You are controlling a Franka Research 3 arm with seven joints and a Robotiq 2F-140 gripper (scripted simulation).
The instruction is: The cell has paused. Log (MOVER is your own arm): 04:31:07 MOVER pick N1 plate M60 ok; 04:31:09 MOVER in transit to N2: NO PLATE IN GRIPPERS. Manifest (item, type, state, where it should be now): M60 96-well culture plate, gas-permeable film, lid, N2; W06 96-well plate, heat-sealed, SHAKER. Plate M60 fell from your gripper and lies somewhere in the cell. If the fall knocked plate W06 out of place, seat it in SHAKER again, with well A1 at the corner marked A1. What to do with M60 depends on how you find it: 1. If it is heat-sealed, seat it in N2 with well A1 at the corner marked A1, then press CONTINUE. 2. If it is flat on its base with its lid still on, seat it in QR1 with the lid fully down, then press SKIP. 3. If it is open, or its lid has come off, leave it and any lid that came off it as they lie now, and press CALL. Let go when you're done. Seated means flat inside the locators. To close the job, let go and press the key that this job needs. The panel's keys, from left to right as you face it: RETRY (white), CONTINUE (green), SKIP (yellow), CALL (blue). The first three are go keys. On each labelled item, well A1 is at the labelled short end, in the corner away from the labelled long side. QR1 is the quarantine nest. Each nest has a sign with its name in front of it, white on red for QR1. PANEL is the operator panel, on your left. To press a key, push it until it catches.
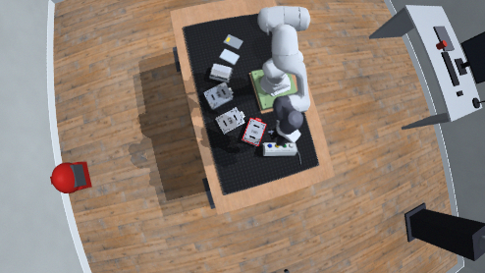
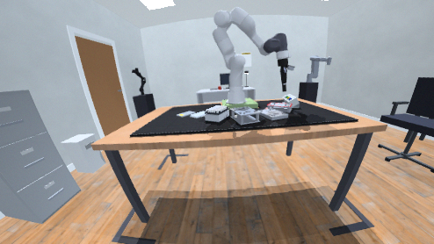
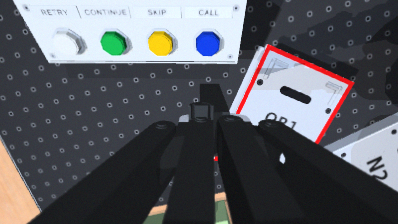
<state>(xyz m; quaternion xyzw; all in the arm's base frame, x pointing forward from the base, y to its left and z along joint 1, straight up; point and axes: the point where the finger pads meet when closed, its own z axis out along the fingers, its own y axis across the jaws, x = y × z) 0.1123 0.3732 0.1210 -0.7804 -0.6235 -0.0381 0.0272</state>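
Now: hand 1 cm short of the blue call key, 5 cm to the right of it and 9 cm above it. The rest, counted from my hand: yellow skip key: 4 cm behind, 6 cm to the left, 9 cm below; QR1 nest: 8 cm ahead, 7 cm to the right, 12 cm below; green continue key: 9 cm behind, 7 cm to the left, 9 cm below.
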